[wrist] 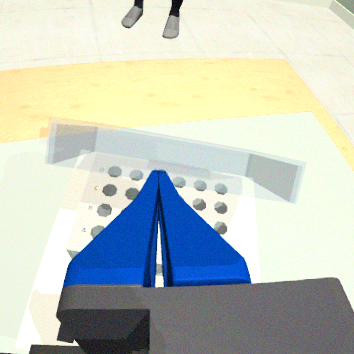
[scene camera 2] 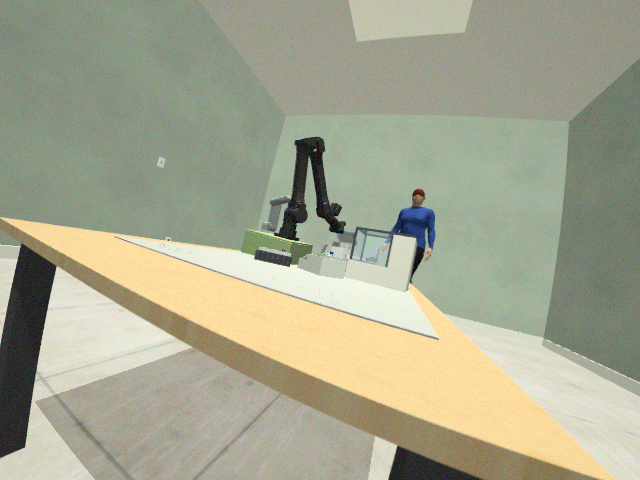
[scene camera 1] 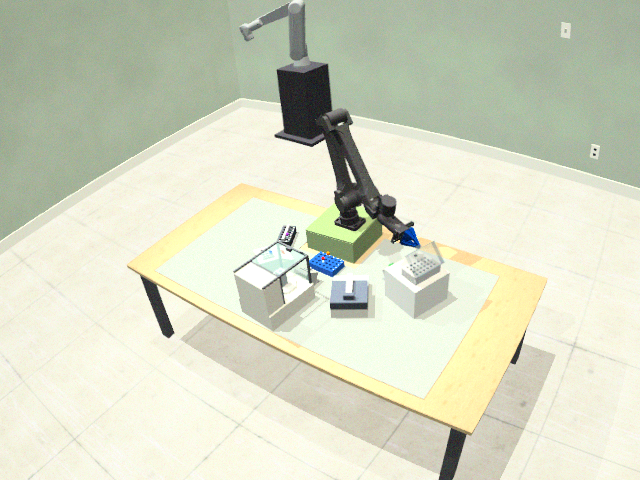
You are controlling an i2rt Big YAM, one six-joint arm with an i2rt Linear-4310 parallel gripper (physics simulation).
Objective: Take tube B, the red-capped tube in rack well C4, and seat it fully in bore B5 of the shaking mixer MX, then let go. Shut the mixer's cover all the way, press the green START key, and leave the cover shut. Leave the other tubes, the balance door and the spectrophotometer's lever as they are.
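Places are measured from the arm's base along level axes (x back, y up, z left), in millimetres.
Pixels of known places: gripper, fingertip midpoint: (wrist: 158,178) (scene camera 2: 343,232) (scene camera 1: 420,247); arm's base, link origin: (scene camera 2: 286,238) (scene camera 1: 350,223).
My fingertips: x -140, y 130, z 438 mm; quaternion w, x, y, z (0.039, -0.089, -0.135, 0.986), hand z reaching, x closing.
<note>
For each thing: its top centre in the pictures, then the offset to it from my fingertips. "spot": a spot on its surface instead.
- red-capped tube, top centre: (scene camera 1: 322,257) dy -185, dx -64, dz -432 mm
- blue rack, top centre: (scene camera 1: 326,261) dy -210, dx -54, dz -424 mm
- small green spot, surface spot: (scene camera 1: 391,264) spot: dy -171, dx +38, dz -154 mm
- balance, top centre: (scene camera 1: 278,254) (scene camera 2: 378,230) dy -17, dx -306, dz -429 mm
- dark grey instrument, top centre: (scene camera 1: 349,280) dy -138, dx -167, dz -210 mm
- black rack, top centre: (scene camera 2: 275,250) (scene camera 1: 285,231) dy -192, dx -1, dz -704 mm
The mixer (scene camera 1: 410,291) (wrist: 55,240) has a light bore block (scene camera 1: 421,269) on top. Its clear cover (scene camera 1: 433,252) (wrist: 172,146) stands tilted up along the far side, by row D in the wrist view. The bores that show beside the fingers look empty; the fingers hide bore B5. My gripper (scene camera 1: 417,244) (wrist: 158,178) is shut and empty, its blue tips over the block in the wrist view. The red-capped tube (scene camera 1: 323,258) stands in the blue rack (scene camera 1: 333,269); its well is too small to read. A small green spot (scene camera 1: 391,264) shows at the mixer's corner; I cannot tell whether it is START.
The balance (scene camera 1: 253,289) (scene camera 2: 405,263) with glass panels stands left of the rack. A dark grey instrument (scene camera 1: 338,298) with a pale lever-like part stands between rack and mixer. A black rack (scene camera 1: 283,238) (scene camera 2: 272,256) is behind the balance. The arm stands on a green plinth (scene camera 1: 328,243).
</note>
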